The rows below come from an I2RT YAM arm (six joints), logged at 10 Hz.
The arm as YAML. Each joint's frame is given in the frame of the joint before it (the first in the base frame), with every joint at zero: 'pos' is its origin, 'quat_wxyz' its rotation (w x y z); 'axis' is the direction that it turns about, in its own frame. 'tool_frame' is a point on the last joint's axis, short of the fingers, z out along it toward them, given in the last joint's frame.
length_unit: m
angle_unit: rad
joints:
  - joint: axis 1
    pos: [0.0, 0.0, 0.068]
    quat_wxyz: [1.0, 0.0, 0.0, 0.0]
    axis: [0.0, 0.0, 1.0]
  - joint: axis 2
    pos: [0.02, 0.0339, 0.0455]
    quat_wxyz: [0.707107, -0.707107, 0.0, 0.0]
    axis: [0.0, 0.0, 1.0]
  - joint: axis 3
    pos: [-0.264, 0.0, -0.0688]
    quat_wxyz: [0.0, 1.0, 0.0, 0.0]
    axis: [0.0, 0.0, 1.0]
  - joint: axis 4
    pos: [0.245, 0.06, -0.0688]
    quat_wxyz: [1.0, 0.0, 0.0, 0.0]
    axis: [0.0, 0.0, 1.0]
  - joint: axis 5
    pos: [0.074, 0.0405, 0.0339]
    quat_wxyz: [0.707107, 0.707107, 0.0, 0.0]
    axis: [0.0, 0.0, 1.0]
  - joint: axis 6
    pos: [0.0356, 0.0, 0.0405]
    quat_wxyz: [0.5, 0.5, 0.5, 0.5]
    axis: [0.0, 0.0, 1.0]
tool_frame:
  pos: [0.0, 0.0, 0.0]
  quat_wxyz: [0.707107, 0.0, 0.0, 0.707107]
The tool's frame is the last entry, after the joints.
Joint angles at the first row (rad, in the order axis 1, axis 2, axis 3, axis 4, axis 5, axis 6):
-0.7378 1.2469 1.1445 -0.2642 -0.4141 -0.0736
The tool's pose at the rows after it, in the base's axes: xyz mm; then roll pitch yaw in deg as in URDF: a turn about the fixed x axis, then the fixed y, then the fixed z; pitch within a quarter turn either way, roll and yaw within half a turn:
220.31 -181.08 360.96 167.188 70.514 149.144
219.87 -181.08 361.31 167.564 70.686 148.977
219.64 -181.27 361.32 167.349 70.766 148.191
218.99 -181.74 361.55 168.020 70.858 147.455
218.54 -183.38 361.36 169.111 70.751 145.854
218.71 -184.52 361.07 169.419 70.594 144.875
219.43 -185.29 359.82 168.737 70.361 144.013
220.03 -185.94 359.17 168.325 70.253 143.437
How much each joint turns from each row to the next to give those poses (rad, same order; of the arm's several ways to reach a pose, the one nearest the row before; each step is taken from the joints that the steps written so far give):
0.0000 -0.0025 -0.0001 0.0015 0.0033 0.0015
0.0000 -0.0023 -0.0016 0.0035 0.0090 0.0019
0.0000 -0.0012 -0.0019 0.0038 0.0091 0.0054
-0.0001 -0.0024 -0.0019 0.0038 0.0236 0.0053
0.0001 0.0005 -0.0008 0.0039 0.0454 0.0103
0.0000 0.0025 0.0012 0.0007 0.0215 0.0059
-0.0001 0.0039 -0.0012 0.0020 0.0024 0.0048
0.0000 0.0032 0.0000 0.0020 0.0023 0.0033

